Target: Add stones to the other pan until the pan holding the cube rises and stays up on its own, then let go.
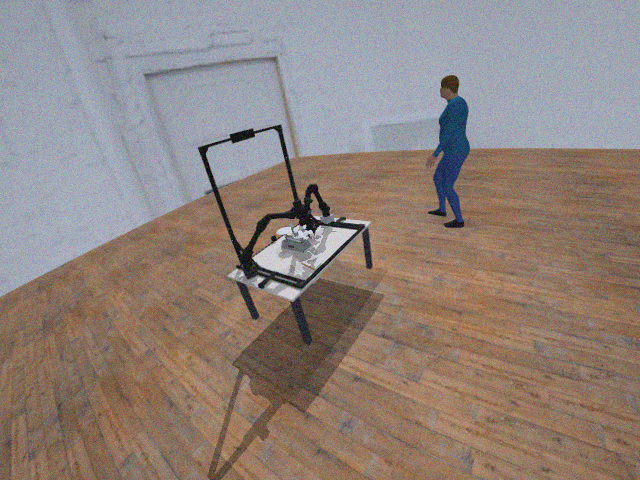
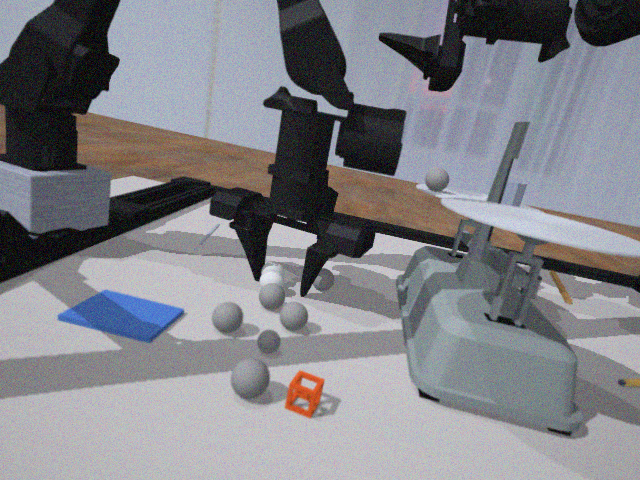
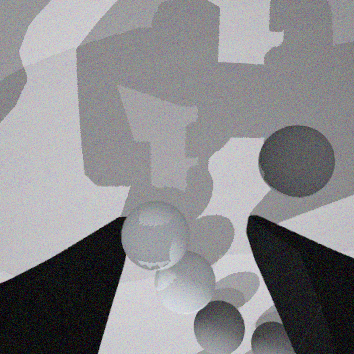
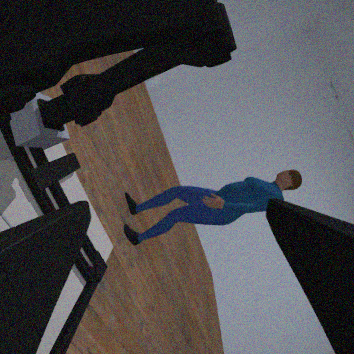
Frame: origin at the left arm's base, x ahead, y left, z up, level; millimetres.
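Seen in the pictures: left gripper, fingertip midpoint: (image 1: 312,236) (image 3: 188,224); right gripper, fingertip midpoint: (image 1: 312,204) (image 4: 179,208); left arm's base, link origin: (image 1: 326,215) (image 2: 41,163) (image 4: 50,115); right arm's base, link origin: (image 1: 248,266).
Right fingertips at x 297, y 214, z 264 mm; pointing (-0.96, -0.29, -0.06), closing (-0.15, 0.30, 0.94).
Pixels of each thing's top centre, then the offset from my right fingertips to it. "*": a spot on its surface instead.
- balance scale, top centre: (image 2: 529,123) (image 1: 290,223) 198 mm ahead, 107 mm right, 118 mm down
- grey stone, top centre: (image 2: 440,168) 123 mm ahead, 39 mm right, 180 mm down
- far pan, top centre: (image 2: 478,198) (image 1: 300,234) 174 mm ahead, 15 mm right, 207 mm down
- pale block, top centre: (image 2: 512,181) 203 mm ahead, 38 mm right, 178 mm down
- dark stone, top centre: (image 3: 318,170) (image 2: 325,269) 27 mm ahead, 99 mm right, 324 mm down
- orange open-frame cube, top centre: (image 2: 307,381) 97 mm ahead, 318 mm right, 331 mm down
- blue flat square, surface spot: (image 2: 121,315) * 84 mm back, 307 mm right, 347 mm down
The balance scale (image 2: 480,330) has a grey-green base and two white pans. A grey stone (image 2: 436,179) sits on the far pan (image 2: 462,195). No stone shows on the near pan (image 2: 573,232). A pale block (image 2: 514,193) shows partly behind the mast; whether it is the cube I cannot tell. My left gripper (image 2: 280,286) (image 3: 188,224) points down, its fingers apart around two light stones, one (image 3: 155,235) against a finger, the other (image 3: 185,282) beside it, with a gap to the opposite finger. A dark stone (image 2: 324,279) (image 3: 297,161) lies outside. My right gripper (image 4: 179,208) is open and empty, held high.
Several grey stones lie in front of the left gripper, among them a large one (image 2: 250,378). An orange open-frame cube (image 2: 305,393) lies beside it. A blue flat square (image 2: 121,315) lies at the left. Yellow pencils (image 2: 560,286) lie near the scale. A person (image 1: 453,149) (image 4: 205,205) stands beyond the table.
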